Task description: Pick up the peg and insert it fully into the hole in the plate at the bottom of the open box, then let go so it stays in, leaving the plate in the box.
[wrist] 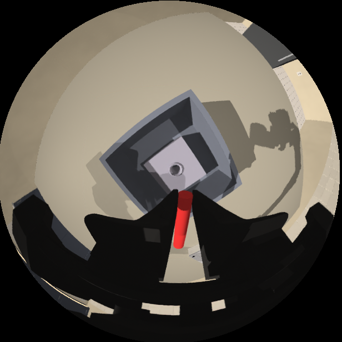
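The red peg (182, 222) is held between the two black fingertips of my gripper (184, 193), which is shut on it. The peg's darker end shows at the fingertips, and its bright length reaches back between the fingers. The grey open box (220, 142) stands on the table just beyond the fingertips, turned at an angle. The pale plate (192, 155) lies at the bottom of the box. Its round hole (176, 169) shows a little above and left of the fingertips in the view. The fingertips overlap the box's near edge in the view; their height above it is hard to tell.
The beige table (100, 100) surrounds the box. Shadows of the box and the arm fall on the table to the right. A small light-grey piece (196, 255) shows partly behind the right finger. A dark panel (270, 46) is at the upper right edge.
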